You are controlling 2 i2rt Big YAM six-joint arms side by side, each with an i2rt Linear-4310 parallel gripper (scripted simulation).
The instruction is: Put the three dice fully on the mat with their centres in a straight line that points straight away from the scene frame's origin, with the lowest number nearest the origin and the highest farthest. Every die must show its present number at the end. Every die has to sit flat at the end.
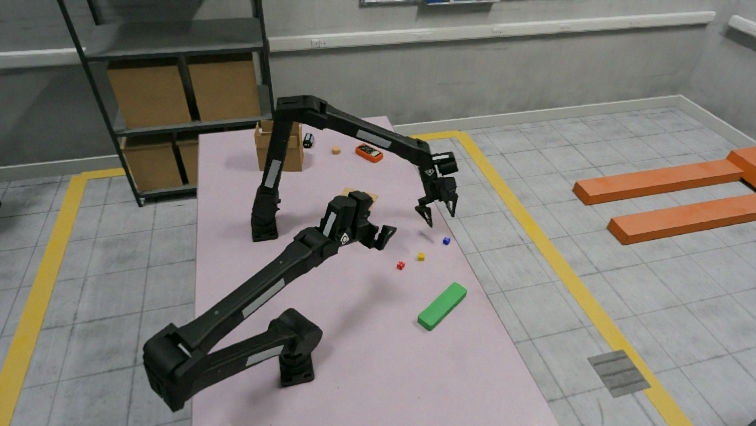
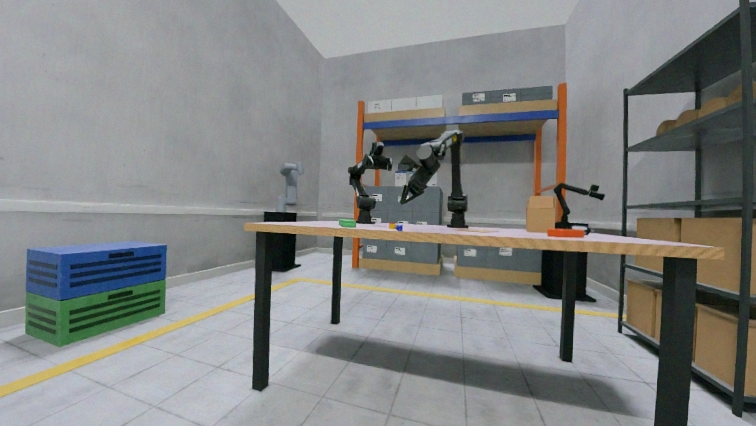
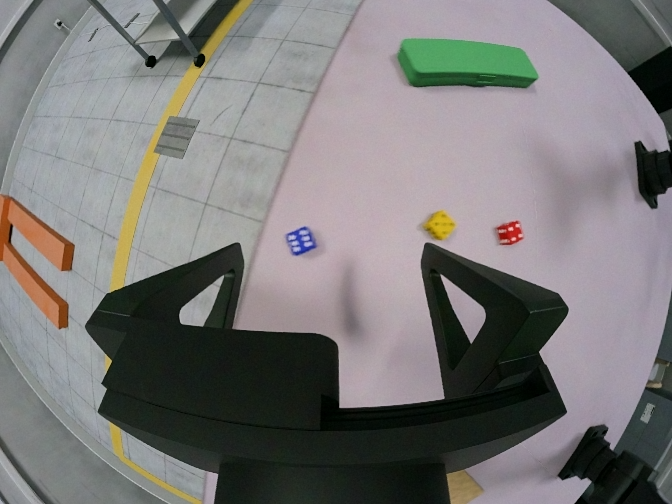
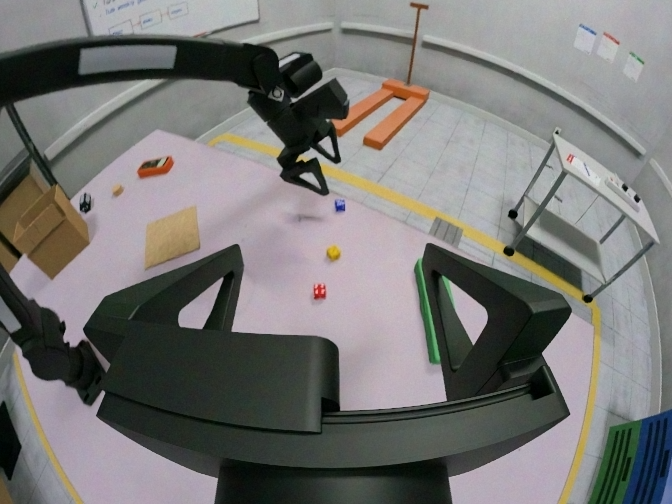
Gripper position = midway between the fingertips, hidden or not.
In view: the left gripper (image 3: 332,252), the right gripper (image 4: 332,254), a tan mat (image 4: 176,236), a green case (image 1: 429,318) and a cardboard box (image 1: 294,159).
The green case also shows in image 3 (image 3: 427,62) and in image 4 (image 4: 433,354). The cardboard box shows as well in image 2 (image 2: 541,213) and in image 4 (image 4: 53,241). The left gripper shows as well in image 4 (image 4: 332,178). Image 3 misses the cardboard box: it is out of frame.
